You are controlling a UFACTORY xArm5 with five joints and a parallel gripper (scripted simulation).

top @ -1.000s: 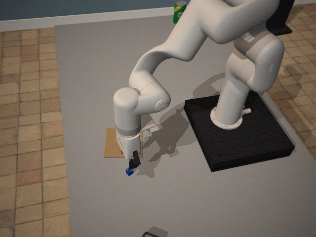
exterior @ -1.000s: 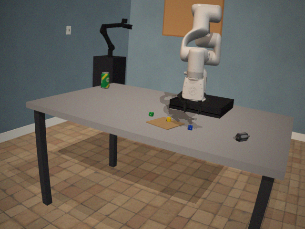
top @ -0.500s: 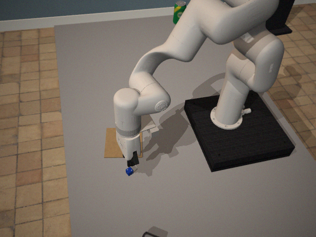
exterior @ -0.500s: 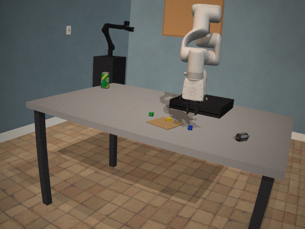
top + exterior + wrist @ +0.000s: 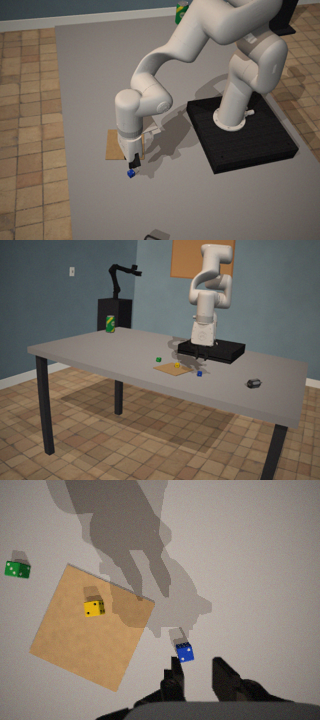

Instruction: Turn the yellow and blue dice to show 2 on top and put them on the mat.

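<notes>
My hand is 9 cm above the blue die. Round my hand: green die (25 cm to the right, 9 cm below, 8 cm behind); mat (13 cm to the right, 10 cm below, 1 cm behind); yellow die (13 cm to the right, 8 cm below, 4 cm behind).
</notes>
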